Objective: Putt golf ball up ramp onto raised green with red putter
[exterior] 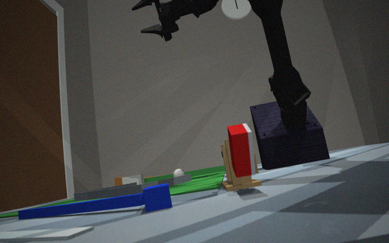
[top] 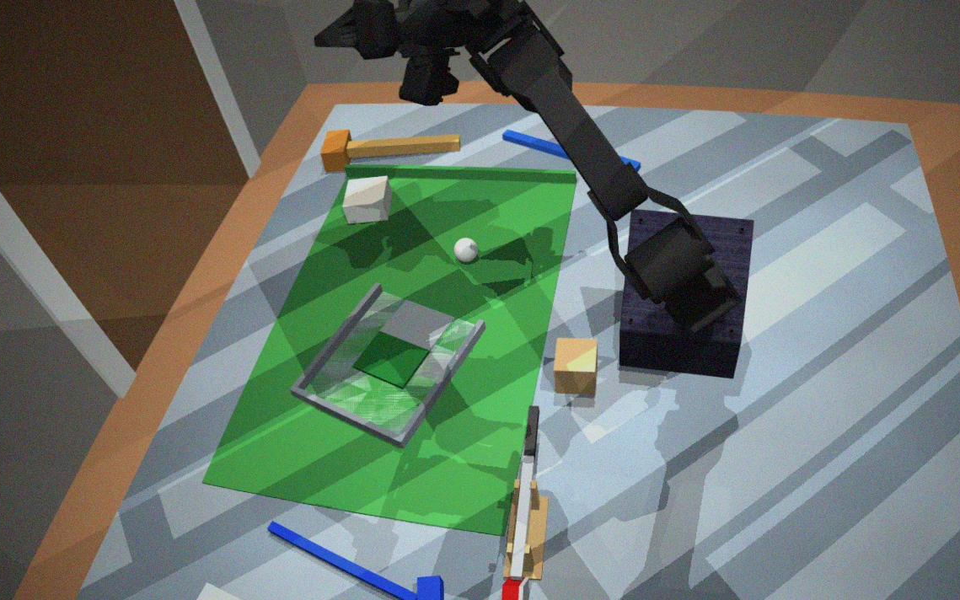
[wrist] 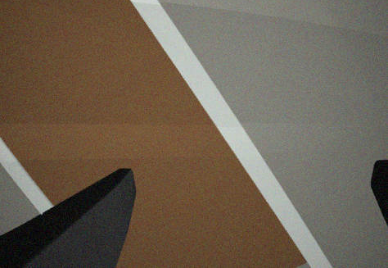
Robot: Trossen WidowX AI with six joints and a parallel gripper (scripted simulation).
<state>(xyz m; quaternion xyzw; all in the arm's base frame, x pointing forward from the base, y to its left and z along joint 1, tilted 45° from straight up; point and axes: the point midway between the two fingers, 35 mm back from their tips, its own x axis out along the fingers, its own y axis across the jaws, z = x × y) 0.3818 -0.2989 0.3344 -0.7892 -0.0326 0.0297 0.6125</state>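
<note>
The red putter lies 500 mm below my gripper tip, 290 mm to the left of it and 230 mm behind it. The rest, counted from my gripper tip: tan block: 530 mm below, 260 mm behind, 40 mm to the left; then white golf ball: 530 mm below, 190 mm to the right, 30 mm behind; then white block: 530 mm below, 310 mm to the right, 200 mm ahead.
</note>
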